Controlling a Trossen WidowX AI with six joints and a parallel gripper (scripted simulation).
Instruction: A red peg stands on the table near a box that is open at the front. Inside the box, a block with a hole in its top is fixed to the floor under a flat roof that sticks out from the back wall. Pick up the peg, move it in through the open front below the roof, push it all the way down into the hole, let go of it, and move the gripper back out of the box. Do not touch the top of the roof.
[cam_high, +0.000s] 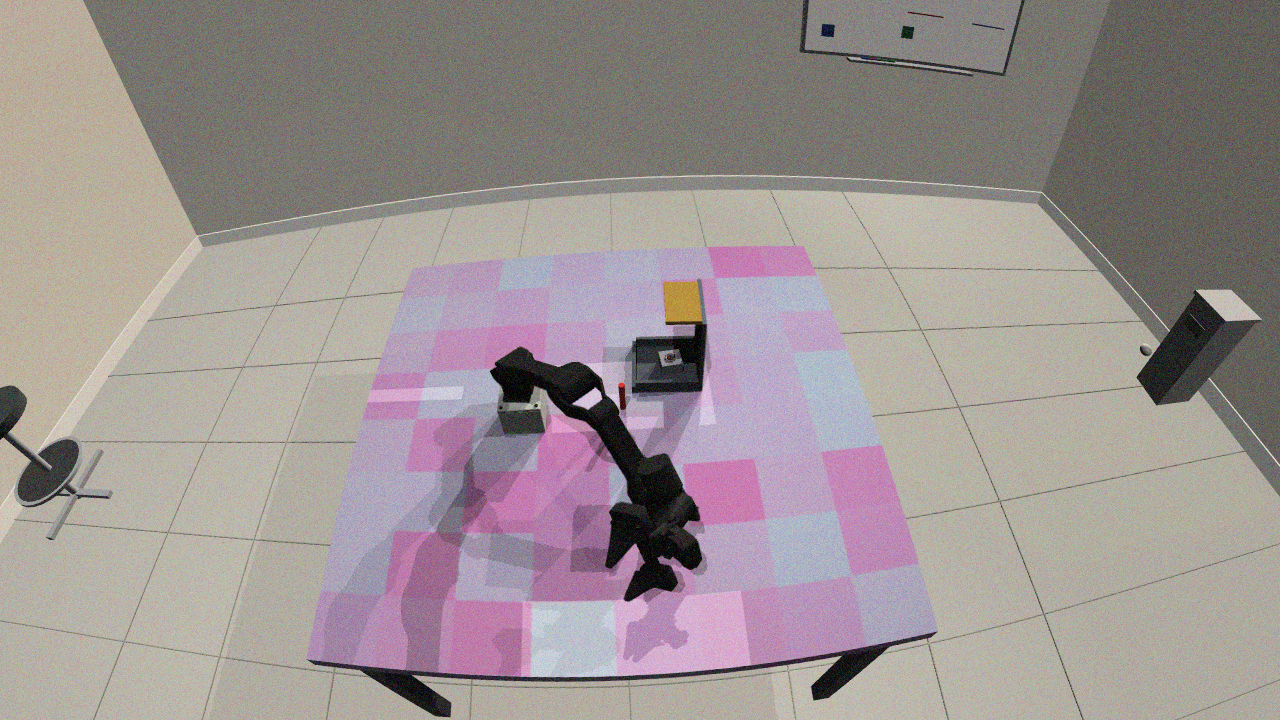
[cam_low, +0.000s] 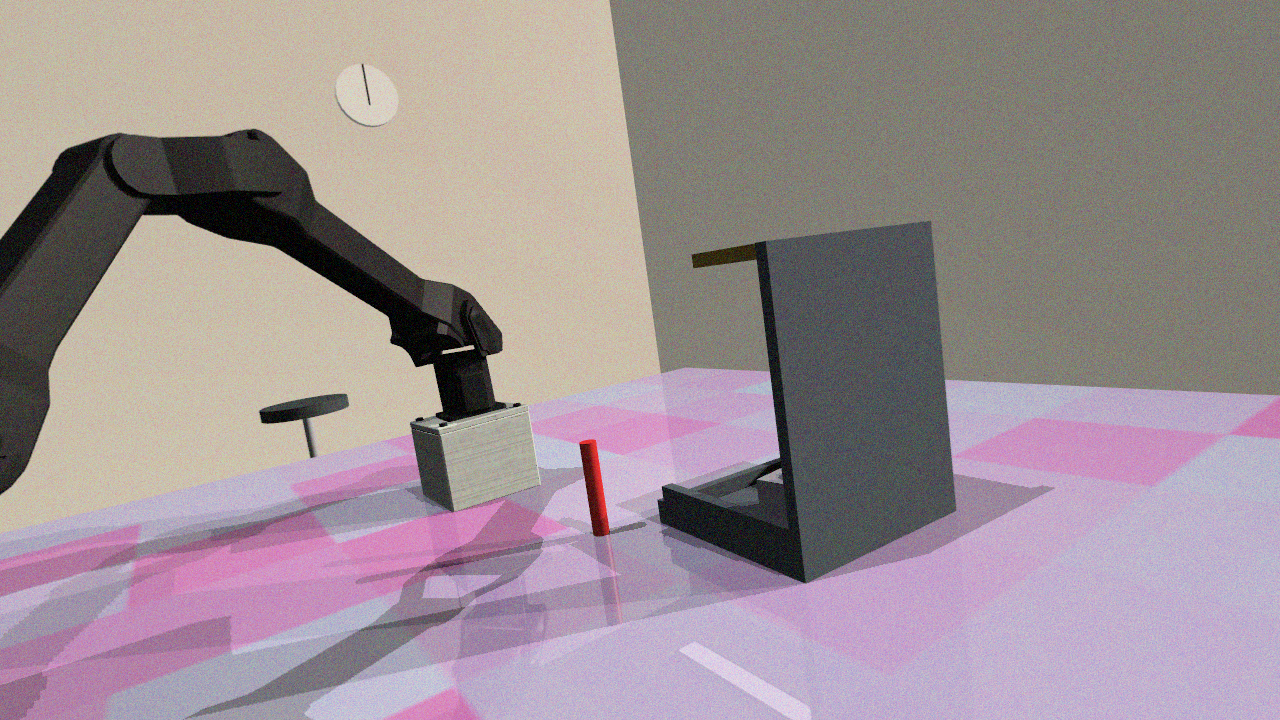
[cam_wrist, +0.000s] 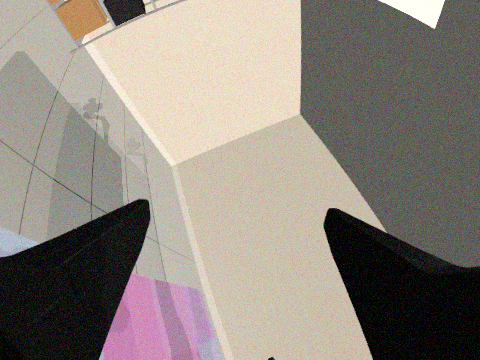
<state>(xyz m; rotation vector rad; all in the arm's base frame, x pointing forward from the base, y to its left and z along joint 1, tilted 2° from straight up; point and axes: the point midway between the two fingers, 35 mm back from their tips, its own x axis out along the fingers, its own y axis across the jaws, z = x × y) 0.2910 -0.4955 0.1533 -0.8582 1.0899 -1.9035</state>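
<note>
My gripper tip is 4 cm past the red peg, 56 cm to the right of it and 20 cm above it. Round my gripper tip: orange roof 10 cm ahead, 70 cm to the left, 2 cm below.
</note>
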